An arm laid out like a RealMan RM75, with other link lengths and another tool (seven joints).
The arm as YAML. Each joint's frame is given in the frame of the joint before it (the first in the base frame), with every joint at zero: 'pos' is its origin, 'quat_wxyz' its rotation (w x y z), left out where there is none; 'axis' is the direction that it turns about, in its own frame. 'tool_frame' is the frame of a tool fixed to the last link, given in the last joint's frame.
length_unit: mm
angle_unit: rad
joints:
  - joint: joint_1
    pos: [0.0, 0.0, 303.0]
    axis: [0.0, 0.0, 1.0]
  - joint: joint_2
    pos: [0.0, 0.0, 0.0]
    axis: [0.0, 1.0, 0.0]
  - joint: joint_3
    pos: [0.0, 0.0, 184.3]
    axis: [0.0, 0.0, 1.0]
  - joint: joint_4
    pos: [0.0, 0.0, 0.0]
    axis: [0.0, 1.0, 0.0]
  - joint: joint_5
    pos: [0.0, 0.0, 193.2]
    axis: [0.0, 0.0, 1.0]
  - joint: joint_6
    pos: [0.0, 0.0, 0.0]
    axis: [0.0, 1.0, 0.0]
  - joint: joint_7
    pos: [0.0, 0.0, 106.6]
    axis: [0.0, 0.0, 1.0]
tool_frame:
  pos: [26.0, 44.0, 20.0]
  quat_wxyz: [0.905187, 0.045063, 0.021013, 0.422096]
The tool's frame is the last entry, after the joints.
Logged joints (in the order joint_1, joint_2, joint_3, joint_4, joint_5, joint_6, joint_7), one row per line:
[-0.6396 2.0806 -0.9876 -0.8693 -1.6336 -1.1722 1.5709]
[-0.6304 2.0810 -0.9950 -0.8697 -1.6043 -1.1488 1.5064]
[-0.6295 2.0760 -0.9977 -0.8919 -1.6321 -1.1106 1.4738]
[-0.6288 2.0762 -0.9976 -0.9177 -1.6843 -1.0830 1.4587]
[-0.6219 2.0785 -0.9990 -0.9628 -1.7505 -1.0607 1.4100]
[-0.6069 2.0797 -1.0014 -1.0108 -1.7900 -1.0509 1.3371]
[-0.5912 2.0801 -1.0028 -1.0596 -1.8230 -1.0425 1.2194]
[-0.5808 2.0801 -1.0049 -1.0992 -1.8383 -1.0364 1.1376]
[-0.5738 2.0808 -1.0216 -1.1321 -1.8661 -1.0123 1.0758]
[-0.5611 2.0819 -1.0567 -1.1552 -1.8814 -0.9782 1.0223]
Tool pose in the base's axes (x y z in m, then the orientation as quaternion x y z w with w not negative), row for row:
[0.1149 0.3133 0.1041 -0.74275 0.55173 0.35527 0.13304]
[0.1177 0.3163 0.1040 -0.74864 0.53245 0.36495 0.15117]
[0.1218 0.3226 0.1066 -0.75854 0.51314 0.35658 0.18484]
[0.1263 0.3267 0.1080 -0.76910 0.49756 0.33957 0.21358]
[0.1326 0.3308 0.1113 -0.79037 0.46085 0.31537 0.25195]
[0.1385 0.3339 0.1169 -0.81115 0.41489 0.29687 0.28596]
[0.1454 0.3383 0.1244 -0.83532 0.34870 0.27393 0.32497]
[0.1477 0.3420 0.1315 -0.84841 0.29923 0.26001 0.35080]
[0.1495 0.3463 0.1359 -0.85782 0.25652 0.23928 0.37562]
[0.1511 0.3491 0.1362 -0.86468 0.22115 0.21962 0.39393]
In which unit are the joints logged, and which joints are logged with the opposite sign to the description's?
The joints are logged in radians. Opposite sign: joint_1.
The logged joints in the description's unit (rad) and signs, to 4 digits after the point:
[0.6396 2.0806 -0.9876 -0.8693 -1.6336 -1.1722 1.5709]
[0.6304 2.0810 -0.9950 -0.8697 -1.6043 -1.1488 1.5064]
[0.6295 2.0760 -0.9977 -0.8919 -1.6321 -1.1106 1.4738]
[0.6288 2.0762 -0.9976 -0.9177 -1.6843 -1.0830 1.4587]
[0.6219 2.0785 -0.9990 -0.9628 -1.7505 -1.0607 1.4100]
[0.6069 2.0797 -1.0014 -1.0108 -1.7900 -1.0509 1.3371]
[0.5912 2.0801 -1.0028 -1.0596 -1.8230 -1.0425 1.2194]
[0.5808 2.0801 -1.0049 -1.0992 -1.8383 -1.0364 1.1376]
[0.5738 2.0808 -1.0216 -1.1321 -1.8661 -1.0123 1.0758]
[0.5611 2.0819 -1.0567 -1.1552 -1.8814 -0.9782 1.0223]

